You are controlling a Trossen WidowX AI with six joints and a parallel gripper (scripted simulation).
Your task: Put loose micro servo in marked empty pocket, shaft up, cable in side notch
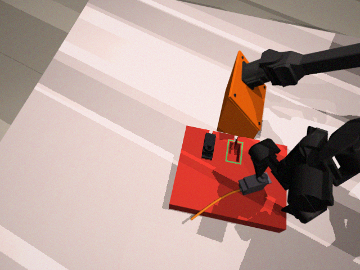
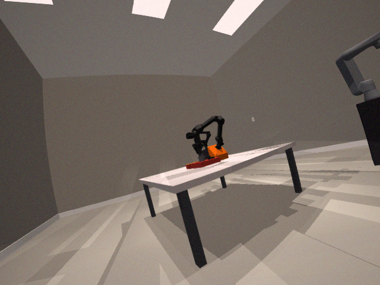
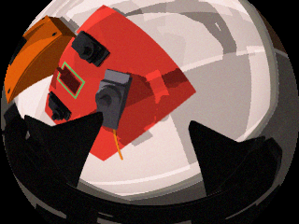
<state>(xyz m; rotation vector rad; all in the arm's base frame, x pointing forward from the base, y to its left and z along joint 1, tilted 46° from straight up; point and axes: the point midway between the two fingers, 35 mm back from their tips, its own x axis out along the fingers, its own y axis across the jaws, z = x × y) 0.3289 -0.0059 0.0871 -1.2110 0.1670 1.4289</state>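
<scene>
My gripper tip is 3 cm past the red deck, 8 cm to the left of it and 10 cm above it.
</scene>
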